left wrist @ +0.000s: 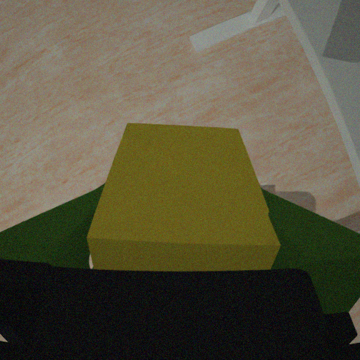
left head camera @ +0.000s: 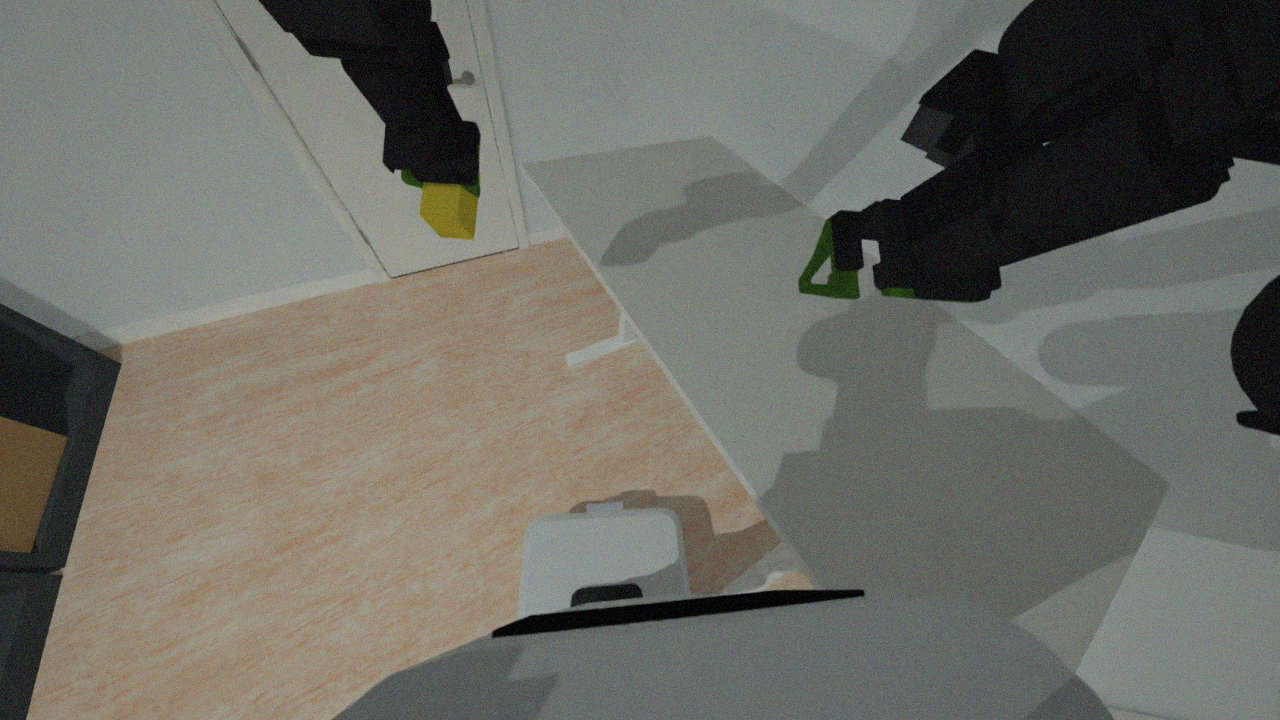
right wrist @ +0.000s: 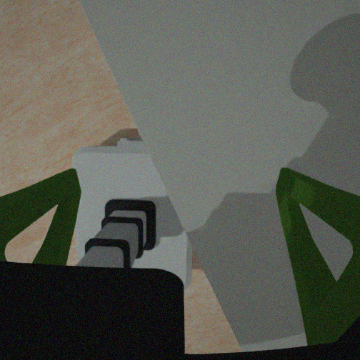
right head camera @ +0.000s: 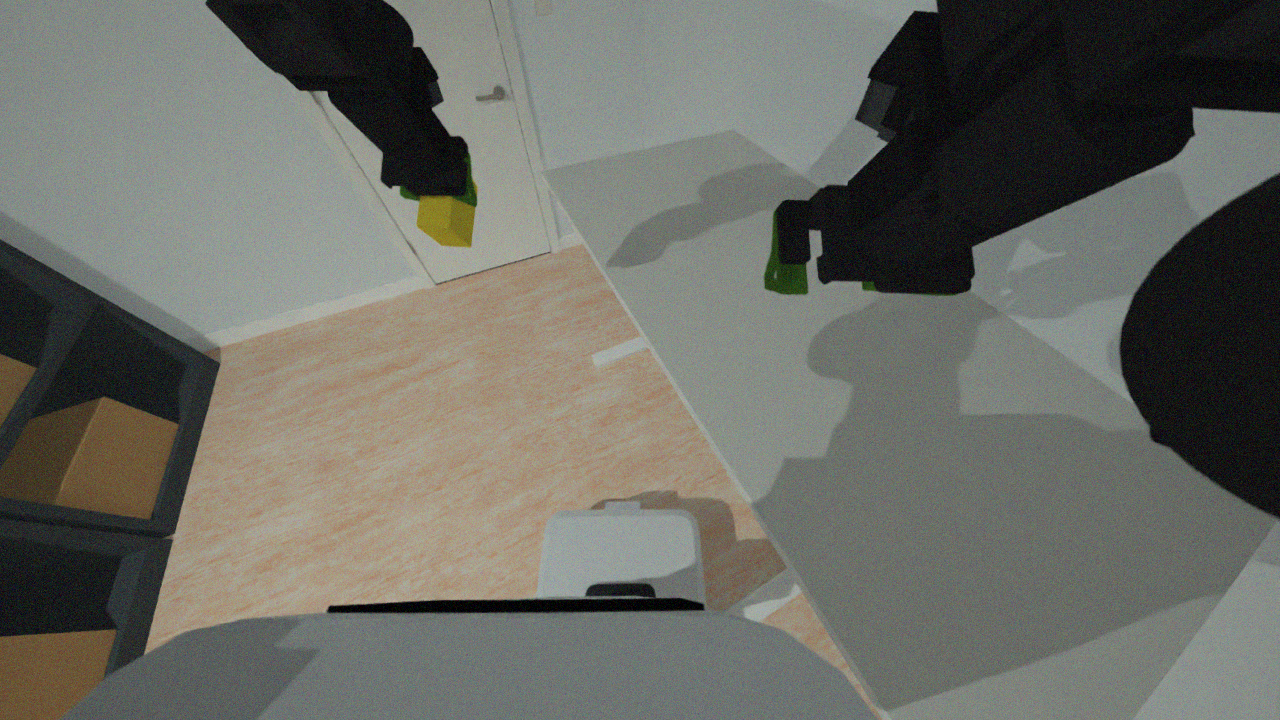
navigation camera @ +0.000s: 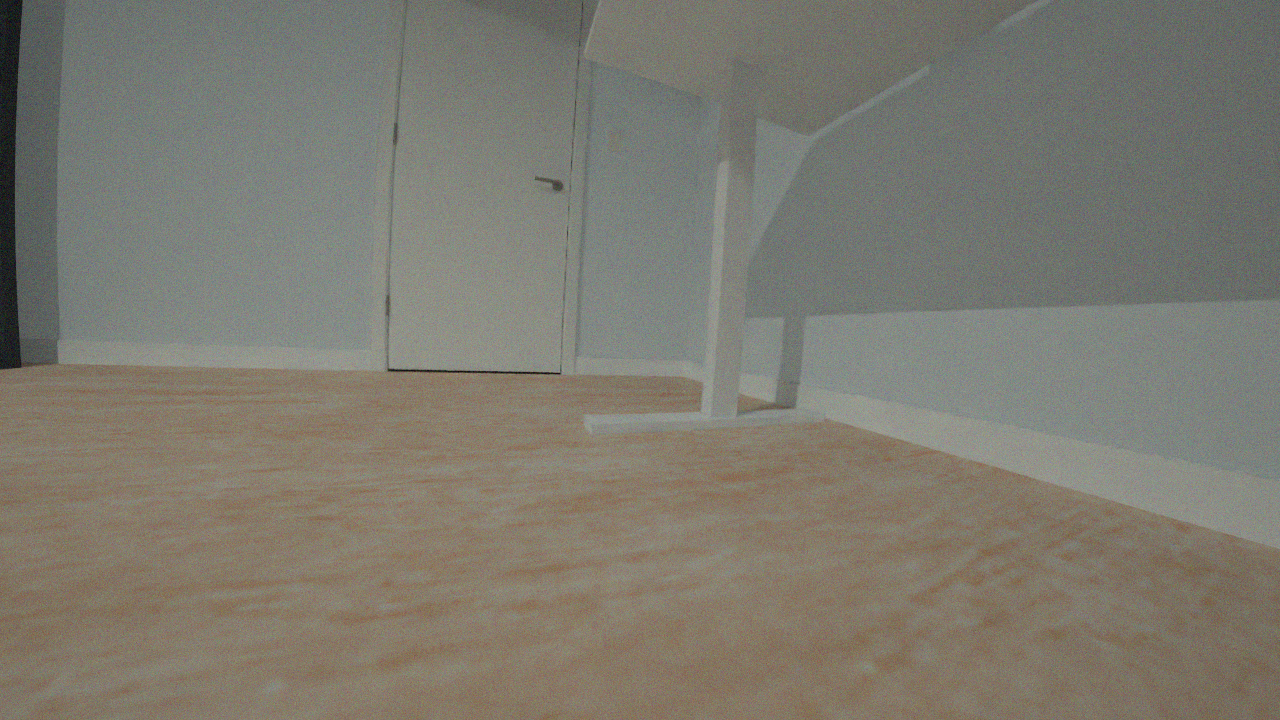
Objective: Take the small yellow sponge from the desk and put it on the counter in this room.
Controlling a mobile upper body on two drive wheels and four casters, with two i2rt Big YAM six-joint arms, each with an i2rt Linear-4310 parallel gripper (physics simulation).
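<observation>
The small yellow sponge is between the green fingers of my left gripper, which is shut on it and holds it in the air, left of the desk in the head views. My right gripper is open, with its fingers wide apart, above the grey desk. The desk also shows from below in the navigation view. I cannot make out a counter in these views.
A dark shelf unit with brown boxes stands at the left. A white door is in the far wall. A desk leg with a long foot stands on the wood floor.
</observation>
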